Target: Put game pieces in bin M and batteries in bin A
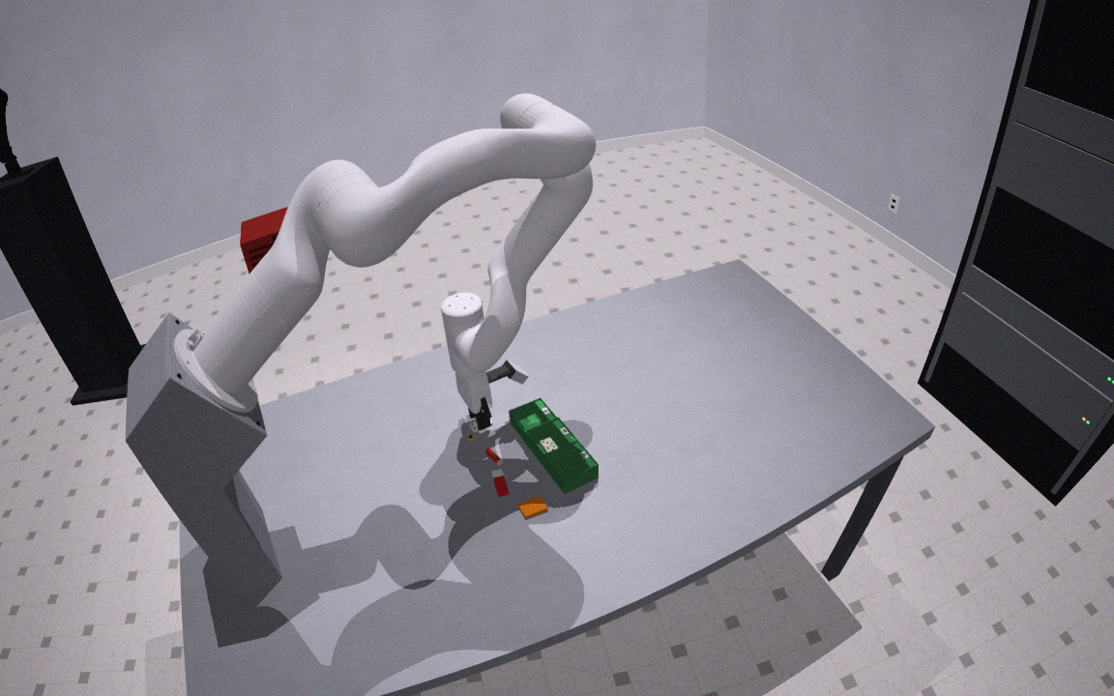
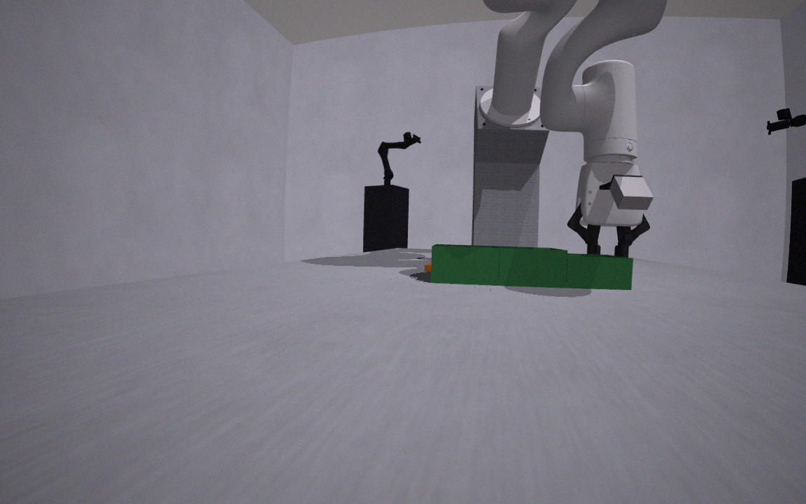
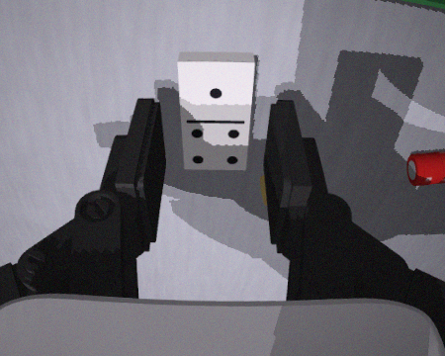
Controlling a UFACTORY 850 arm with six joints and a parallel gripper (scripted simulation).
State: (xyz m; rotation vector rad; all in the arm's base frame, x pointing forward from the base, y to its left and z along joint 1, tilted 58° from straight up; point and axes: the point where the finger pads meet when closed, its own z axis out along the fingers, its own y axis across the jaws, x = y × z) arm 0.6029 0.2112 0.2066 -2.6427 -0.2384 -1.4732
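Right now the yellow nut is 30 mm behind my hand, 40 mm to the right of it and 30 mm below it. Round my hand: orange flat block 80 mm ahead, 270 mm to the right, 30 mm below; green bin 150 mm ahead, 110 mm to the right, 10 mm below; red cylindrical battery 20 mm ahead, 110 mm to the right, 30 mm below.
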